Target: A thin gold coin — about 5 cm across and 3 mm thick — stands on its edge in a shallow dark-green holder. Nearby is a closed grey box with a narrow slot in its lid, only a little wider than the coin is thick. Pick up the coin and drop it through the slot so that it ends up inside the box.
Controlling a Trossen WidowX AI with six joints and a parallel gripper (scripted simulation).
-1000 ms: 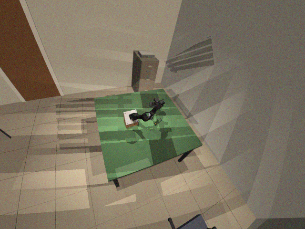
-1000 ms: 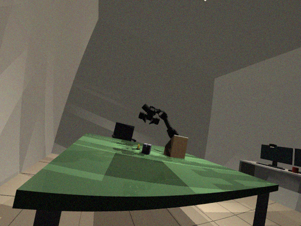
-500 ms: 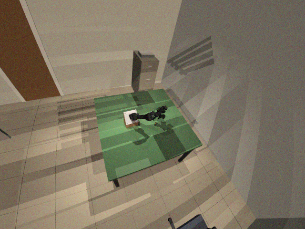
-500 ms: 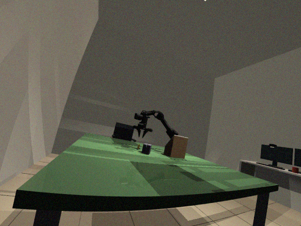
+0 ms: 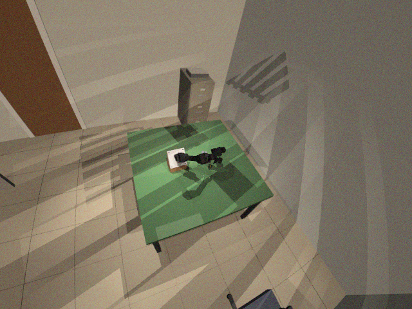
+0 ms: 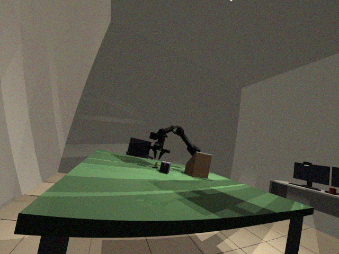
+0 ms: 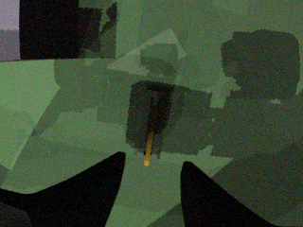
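Now: the gold coin 50 mm below my gripper tip.
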